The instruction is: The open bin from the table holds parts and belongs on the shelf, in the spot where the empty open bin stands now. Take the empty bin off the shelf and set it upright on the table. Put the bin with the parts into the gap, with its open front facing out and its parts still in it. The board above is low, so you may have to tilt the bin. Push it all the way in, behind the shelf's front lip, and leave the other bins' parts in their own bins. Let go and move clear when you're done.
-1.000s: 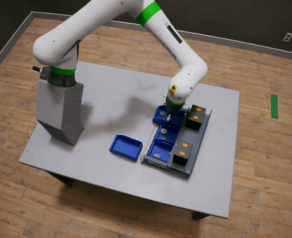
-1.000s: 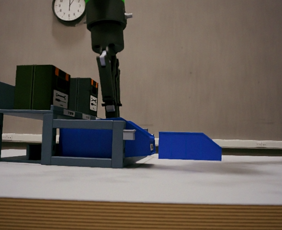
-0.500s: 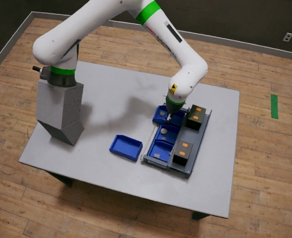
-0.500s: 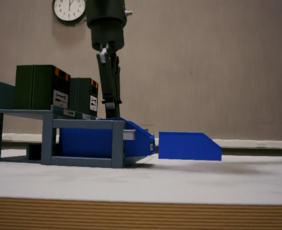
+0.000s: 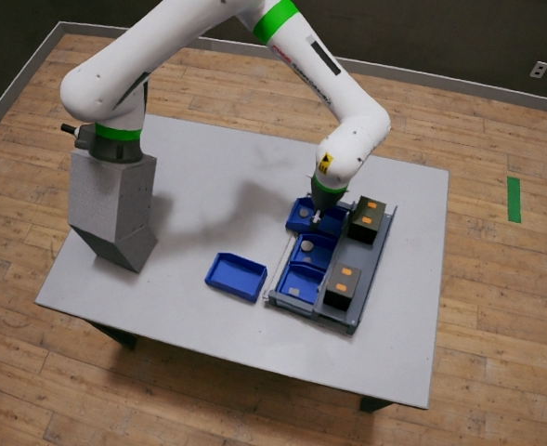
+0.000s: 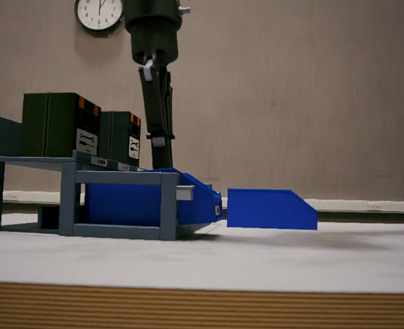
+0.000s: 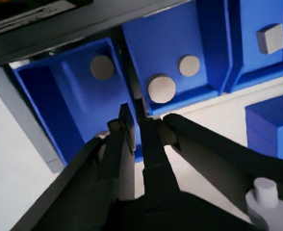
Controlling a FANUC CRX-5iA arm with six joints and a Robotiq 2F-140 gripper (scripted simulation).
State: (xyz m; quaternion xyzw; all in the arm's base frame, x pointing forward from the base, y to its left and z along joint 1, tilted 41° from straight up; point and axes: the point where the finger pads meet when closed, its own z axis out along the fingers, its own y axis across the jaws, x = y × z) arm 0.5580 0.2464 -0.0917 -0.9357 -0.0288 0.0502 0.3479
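My gripper is now 80 mm short of the grey shelf, 60 mm to the left of it and 40 mm above it.
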